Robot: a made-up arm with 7 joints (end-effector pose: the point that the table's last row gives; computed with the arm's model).
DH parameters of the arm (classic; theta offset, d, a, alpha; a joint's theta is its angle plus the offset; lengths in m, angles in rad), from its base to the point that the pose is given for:
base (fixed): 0 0.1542 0 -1.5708
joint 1: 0 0.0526 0.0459 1.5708
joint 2: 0 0.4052 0.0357 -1.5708
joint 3: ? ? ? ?
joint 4: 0 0.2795 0.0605 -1.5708
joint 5: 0 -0.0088 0.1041 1.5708
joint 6: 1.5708 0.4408 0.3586 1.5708
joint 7: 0 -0.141 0.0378 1.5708
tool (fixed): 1.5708 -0.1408 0 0
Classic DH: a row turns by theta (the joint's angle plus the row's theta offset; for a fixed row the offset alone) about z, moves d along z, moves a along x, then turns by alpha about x.
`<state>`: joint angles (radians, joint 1 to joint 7).
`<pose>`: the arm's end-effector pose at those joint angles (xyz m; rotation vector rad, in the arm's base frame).
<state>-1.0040 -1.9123 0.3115 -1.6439 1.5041 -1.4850 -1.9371</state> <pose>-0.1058 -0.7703 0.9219 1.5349 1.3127 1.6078</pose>
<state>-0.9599 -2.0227 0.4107 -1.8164 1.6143 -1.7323 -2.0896</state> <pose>-0.1916 -0.6680 0.8680 1.3426 1.0408 1.5182</pose>
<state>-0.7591 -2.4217 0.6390 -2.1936 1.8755 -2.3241 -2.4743</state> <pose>-0.3442 -0.4178 0.6373 1.0414 0.2548 1.1124</pose>
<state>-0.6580 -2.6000 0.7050 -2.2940 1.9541 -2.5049 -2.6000</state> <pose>-0.3559 -0.3247 0.5825 0.9888 0.0361 0.8540</pose>
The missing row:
joint 3: 0 0.3251 0.3619 -1.5708
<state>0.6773 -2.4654 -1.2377 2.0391 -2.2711 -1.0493 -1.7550</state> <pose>0.5418 -0.9999 0.4149 -1.2806 -0.6724 -1.5755</pose>
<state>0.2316 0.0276 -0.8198 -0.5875 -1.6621 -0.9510 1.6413</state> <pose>0.5295 -0.0374 0.2446 1.1769 1.8215 -0.1597</pose>
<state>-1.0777 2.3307 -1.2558 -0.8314 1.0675 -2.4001 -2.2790</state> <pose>-1.2059 -0.4302 -0.0631 -2.0014 0.3227 1.0732</pose>
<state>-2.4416 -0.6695 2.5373 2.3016 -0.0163 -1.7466 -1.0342</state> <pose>-0.4956 0.1258 -0.8747 -0.6537 0.1797 0.0826</pose>
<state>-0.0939 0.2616 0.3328 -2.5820 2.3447 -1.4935 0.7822</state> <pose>0.2408 0.7047 0.8625 -1.3759 1.4687 -1.4071</pose>
